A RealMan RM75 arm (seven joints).
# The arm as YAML. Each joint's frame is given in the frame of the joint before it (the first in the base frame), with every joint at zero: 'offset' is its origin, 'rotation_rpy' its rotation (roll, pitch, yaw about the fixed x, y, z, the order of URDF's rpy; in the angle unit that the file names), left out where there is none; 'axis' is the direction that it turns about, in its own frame. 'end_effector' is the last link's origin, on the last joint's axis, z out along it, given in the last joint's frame.
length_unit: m
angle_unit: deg
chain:
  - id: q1
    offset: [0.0, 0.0, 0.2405]
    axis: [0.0, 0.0, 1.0]
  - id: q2
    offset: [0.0, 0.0, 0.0]
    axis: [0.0, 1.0, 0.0]
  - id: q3
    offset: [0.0, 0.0, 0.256]
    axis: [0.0, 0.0, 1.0]
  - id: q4
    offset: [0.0, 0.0, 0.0]
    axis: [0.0, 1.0, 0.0]
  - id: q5
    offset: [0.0, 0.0, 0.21]
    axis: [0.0, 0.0, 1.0]
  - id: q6
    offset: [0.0, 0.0, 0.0]
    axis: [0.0, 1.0, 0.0]
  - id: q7
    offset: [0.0, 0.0, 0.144]
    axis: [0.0, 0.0, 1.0]
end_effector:
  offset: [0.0, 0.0, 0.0]
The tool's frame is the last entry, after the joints.
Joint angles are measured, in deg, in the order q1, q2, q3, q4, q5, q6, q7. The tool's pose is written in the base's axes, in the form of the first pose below.
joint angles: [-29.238 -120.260 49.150 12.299 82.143 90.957 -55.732]
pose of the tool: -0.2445, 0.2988, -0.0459, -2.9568, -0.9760, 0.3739
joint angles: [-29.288 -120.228 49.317 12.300 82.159 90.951 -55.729]
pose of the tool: -0.2443, 0.2988, -0.0461, -2.9589, -0.9734, 0.3733
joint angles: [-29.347 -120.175 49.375 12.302 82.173 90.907 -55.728]
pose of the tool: -0.2442, 0.2991, -0.0460, -2.9582, -0.9715, 0.3716
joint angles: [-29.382 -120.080 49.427 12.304 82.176 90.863 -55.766]
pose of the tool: -0.2445, 0.2995, -0.0455, -2.9573, -0.9695, 0.3707
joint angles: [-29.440 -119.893 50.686 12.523 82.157 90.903 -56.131]
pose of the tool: -0.2441, 0.2986, -0.0464, -2.9781, -0.9540, 0.3765
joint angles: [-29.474 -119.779 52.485 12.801 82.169 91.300 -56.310]
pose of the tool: -0.2426, 0.2960, -0.0485, -3.0081, -0.9353, 0.3779
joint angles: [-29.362 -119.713 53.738 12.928 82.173 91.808 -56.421]
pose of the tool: -0.2419, 0.2931, -0.0499, -3.0330, -0.9246, 0.3824
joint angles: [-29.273 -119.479 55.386 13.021 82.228 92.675 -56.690]
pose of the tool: -0.2413, 0.2891, -0.0509, -3.0700, -0.9104, 0.3899
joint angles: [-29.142 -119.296 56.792 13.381 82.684 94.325 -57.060]
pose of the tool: -0.2394, 0.2839, -0.0509, -3.1171, -0.9009, 0.3943
